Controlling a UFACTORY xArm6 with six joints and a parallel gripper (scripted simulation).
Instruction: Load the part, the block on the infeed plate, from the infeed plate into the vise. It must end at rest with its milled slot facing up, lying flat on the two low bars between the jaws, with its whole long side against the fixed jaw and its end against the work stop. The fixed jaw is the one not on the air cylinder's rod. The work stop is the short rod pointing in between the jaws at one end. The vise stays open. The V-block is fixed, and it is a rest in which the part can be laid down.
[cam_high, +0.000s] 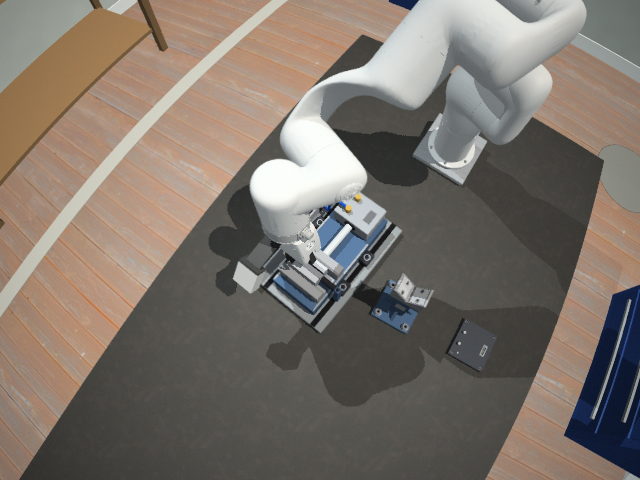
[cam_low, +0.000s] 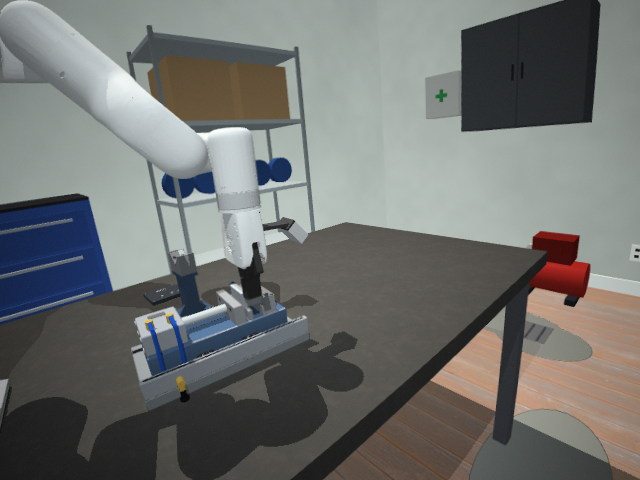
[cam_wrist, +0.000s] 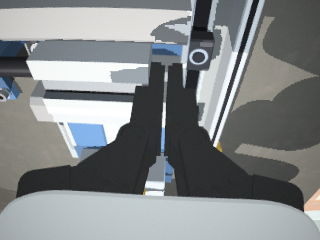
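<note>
The part is 10 mm ahead of my hand, 40 mm to the left of it and 20 mm below it. Round my hand: moving jaw 20 mm behind, 50 mm to the left, 40 mm below; then fixed jaw 40 mm ahead, 30 mm to the left, 40 mm below; then work stop 20 mm ahead, 80 mm to the left, 30 mm below.
</note>
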